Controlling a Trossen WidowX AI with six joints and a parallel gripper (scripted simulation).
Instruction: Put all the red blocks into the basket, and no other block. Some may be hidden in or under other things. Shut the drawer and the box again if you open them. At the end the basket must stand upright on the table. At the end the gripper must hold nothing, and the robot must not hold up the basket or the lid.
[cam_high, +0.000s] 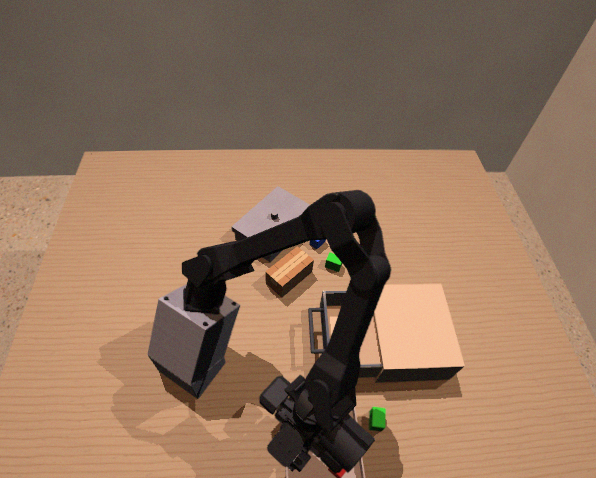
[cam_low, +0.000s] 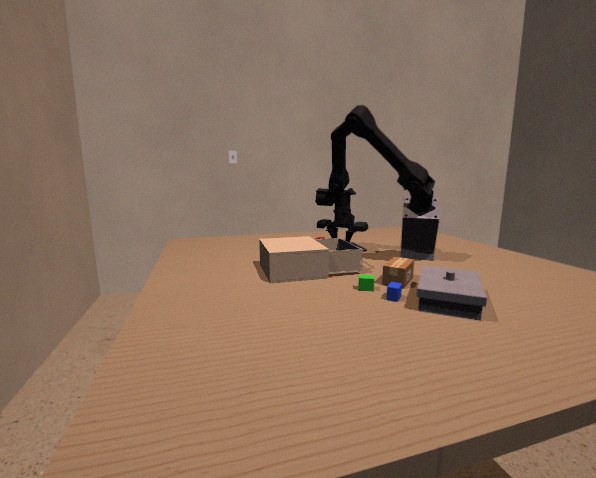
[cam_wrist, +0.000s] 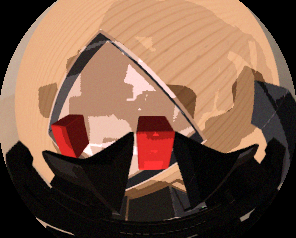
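The white tray lies 4 cm below my hand, 3 cm to the right of it and 3 cm ahead of it. Also, from my hand: tan drawer cabinet 21 cm ahead, 18 cm to the left, 1 cm below; then drawer 19 cm to the left, 13 cm ahead, 1 cm below; then brown crate 37 cm to the left, 1 cm below.
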